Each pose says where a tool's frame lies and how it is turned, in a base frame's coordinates. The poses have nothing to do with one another.
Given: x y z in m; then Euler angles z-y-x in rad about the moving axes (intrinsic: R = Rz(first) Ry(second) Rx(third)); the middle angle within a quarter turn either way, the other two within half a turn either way.
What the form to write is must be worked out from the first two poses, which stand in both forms.
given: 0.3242 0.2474 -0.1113 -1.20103 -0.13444 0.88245
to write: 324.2 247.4 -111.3 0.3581 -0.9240 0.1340 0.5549 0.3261 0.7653
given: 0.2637 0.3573 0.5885 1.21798 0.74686 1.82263
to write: 263.7 357.3 588.5 0.2536 0.6886 -0.6793 0.4612 0.5313 0.7107
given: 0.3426 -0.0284 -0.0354 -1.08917 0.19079 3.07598
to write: 342.6 -28.4 -35.4 0.4548 -0.8702 -0.1896 -0.8786 -0.4732 0.0644
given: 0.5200 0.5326 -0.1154 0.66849 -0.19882 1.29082
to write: 520.0 532.6 -115.4 0.7693 0.6076 0.1975 -0.3202 0.0992 0.9421
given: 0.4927 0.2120 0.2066 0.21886 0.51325 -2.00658
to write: 492.7 212.0 206.6 0.8504 0.1891 -0.4910 -0.3429 -0.5087 -0.7897
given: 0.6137 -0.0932 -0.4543 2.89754 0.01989 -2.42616
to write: 613.7 -93.2 -454.3 -0.9702 0.2416 -0.0199 0.1950 0.7293 -0.6558
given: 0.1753 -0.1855 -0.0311 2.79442 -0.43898 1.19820
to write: 175.3 -185.5 -31.1 -0.8512 0.3080 0.4250 0.2484 -0.4770 0.8431
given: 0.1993 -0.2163 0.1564 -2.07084 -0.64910 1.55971
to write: 199.3 -216.3 156.4 -0.3820 -0.6991 0.6045 0.2995 0.5251 0.7966
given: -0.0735 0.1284 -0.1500 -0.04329 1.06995 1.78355
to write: -73.5 128.4 -150.0 0.4797 -0.0208 -0.8772 0.8475 -0.2481 0.4693
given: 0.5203 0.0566 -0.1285 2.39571 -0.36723 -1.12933
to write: 520.3 56.6 -128.5 -0.6855 0.6334 0.3590 -0.5284 -0.0935 -0.8438
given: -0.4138 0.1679 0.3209 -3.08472 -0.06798 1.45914
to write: -413.8 167.9 320.9 -0.9961 -0.0567 0.0679 0.0737 -0.1074 0.9915
